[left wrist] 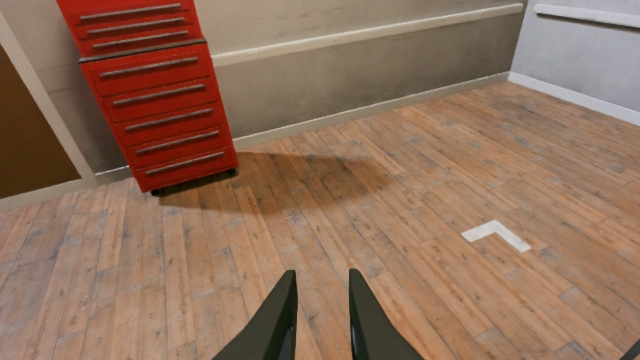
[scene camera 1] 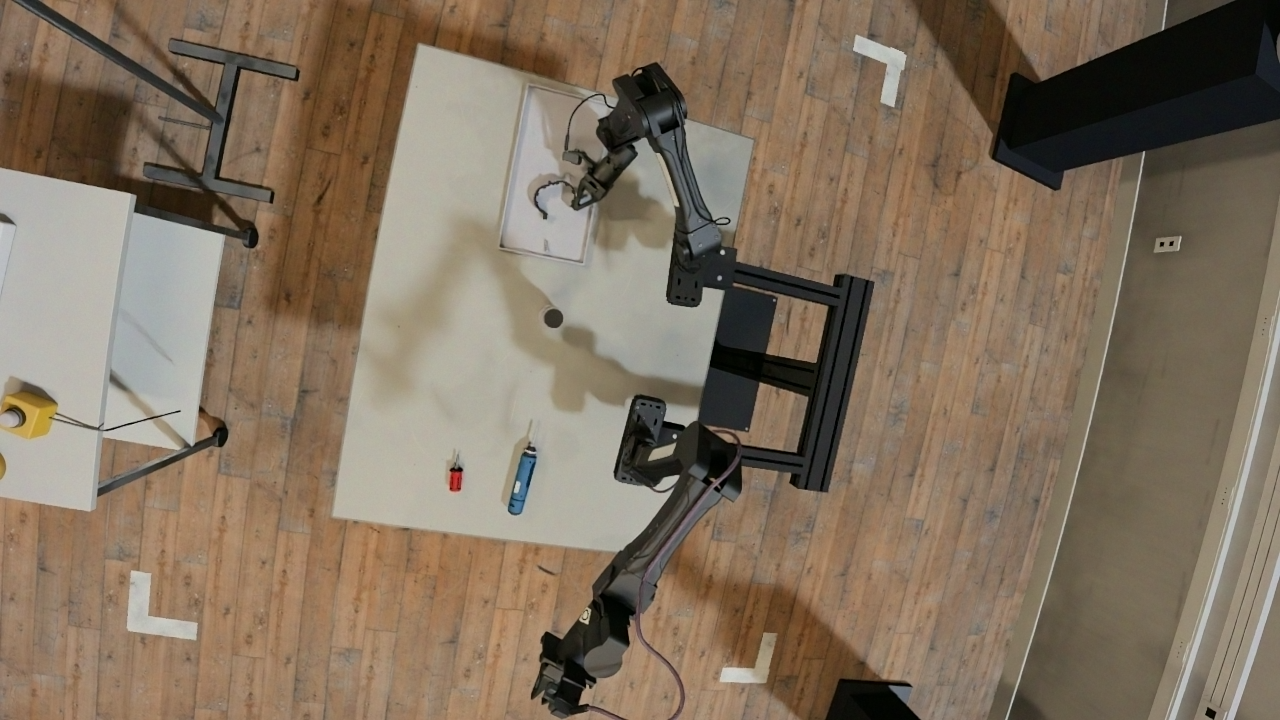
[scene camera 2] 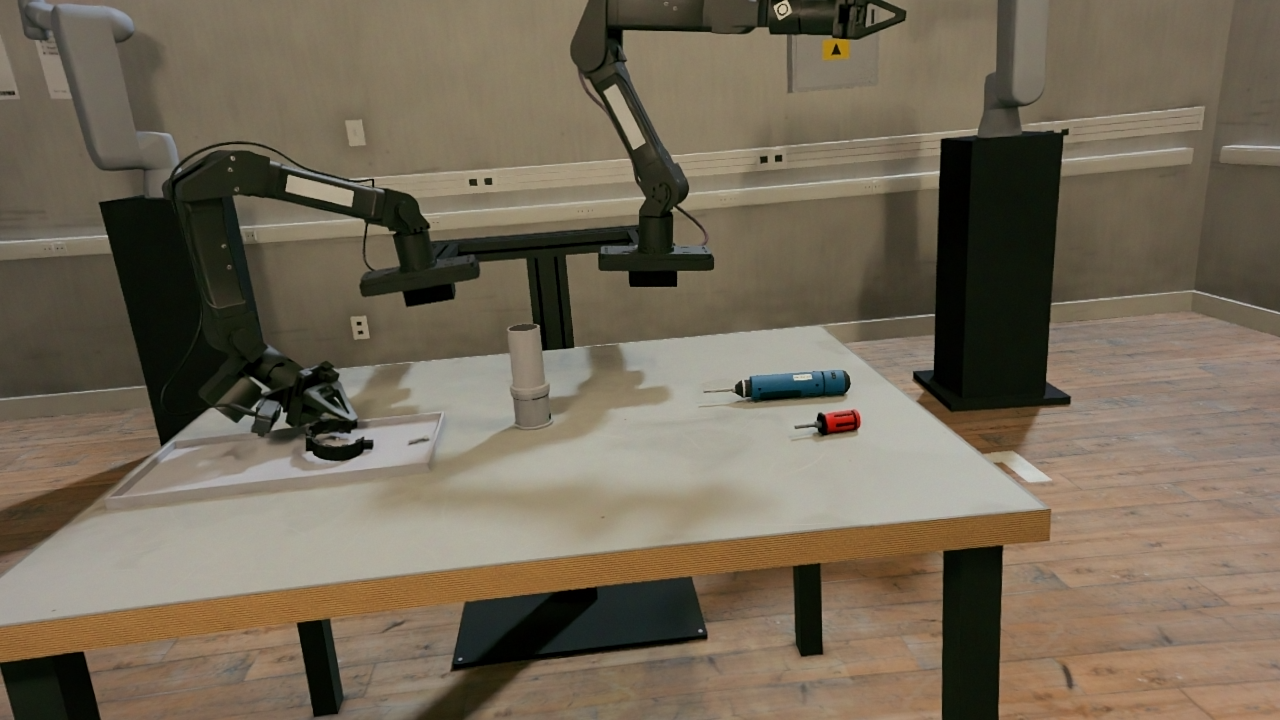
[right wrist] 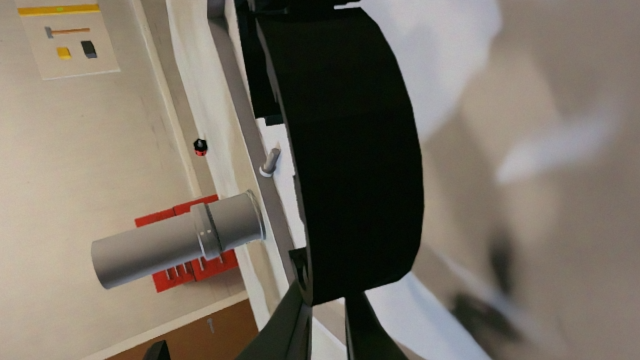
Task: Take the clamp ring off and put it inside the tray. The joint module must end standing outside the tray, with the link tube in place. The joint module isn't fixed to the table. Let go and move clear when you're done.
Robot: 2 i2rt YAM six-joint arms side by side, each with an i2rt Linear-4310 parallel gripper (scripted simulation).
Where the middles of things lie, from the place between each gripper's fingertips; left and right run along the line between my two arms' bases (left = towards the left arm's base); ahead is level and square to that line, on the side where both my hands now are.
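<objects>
From my right hand (scene camera 2: pixel 354 424): grey joint module (scene camera 2: pixel 532 412) 280 mm to the left, 10 mm behind; white tray (scene camera 2: pixel 201 467) 70 mm ahead, 60 mm to the right, 20 mm below; pale link tube (scene camera 2: pixel 524 340) 280 mm to the left, 10 mm behind, 80 mm above. My right hand 60 mm short of the black clamp ring (scene camera 2: pixel 326 452), 10 mm to the left of it, 10 mm above it.
From my left gripper (scene camera 1: pixel 536 699): grey joint module 620 mm to the right, 110 mm ahead, 550 mm below; black clamp ring 910 mm to the right, 180 mm ahead, 550 mm below; white tray 960 mm to the right, 190 mm ahead, 570 mm below. My left gripper 110 mm short of the pale link tube, 620 mm to the left of it, 470 mm above it.
</objects>
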